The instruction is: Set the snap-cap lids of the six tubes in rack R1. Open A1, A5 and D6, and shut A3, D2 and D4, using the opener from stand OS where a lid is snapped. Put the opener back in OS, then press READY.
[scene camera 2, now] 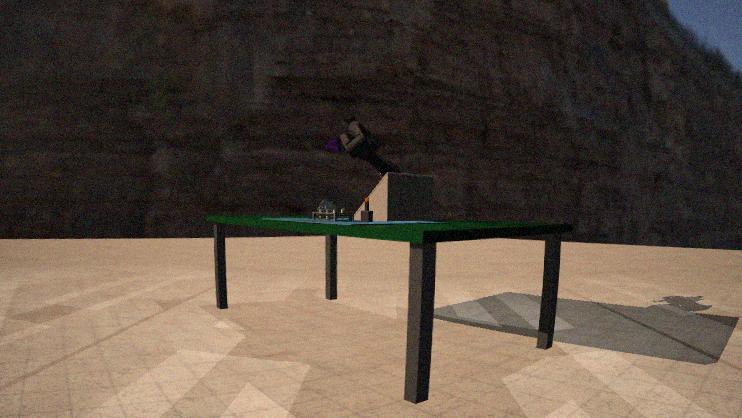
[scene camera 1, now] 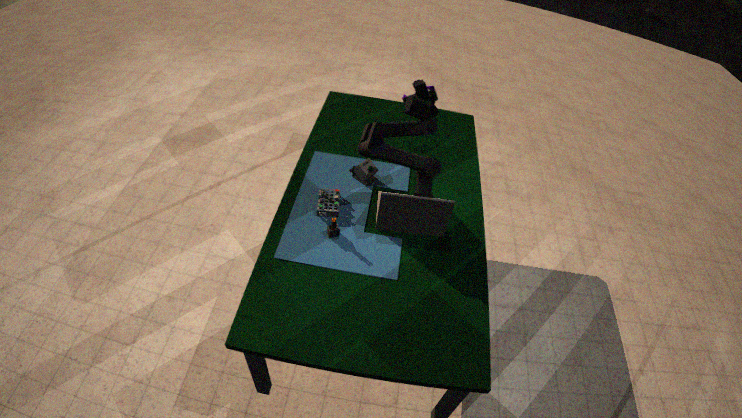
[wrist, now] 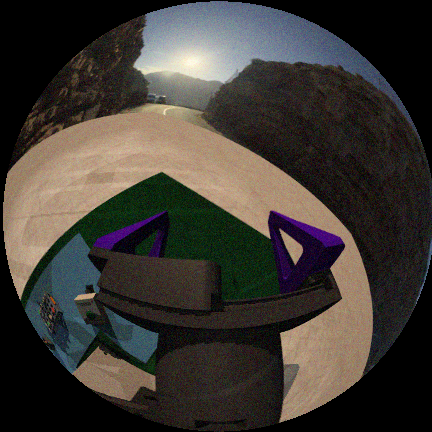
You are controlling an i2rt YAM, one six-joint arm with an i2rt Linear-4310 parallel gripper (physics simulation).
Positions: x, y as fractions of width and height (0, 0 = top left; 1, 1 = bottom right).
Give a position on a blue mat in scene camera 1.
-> At 0.41, 0.58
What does my gripper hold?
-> Nothing.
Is my gripper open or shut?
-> Open.
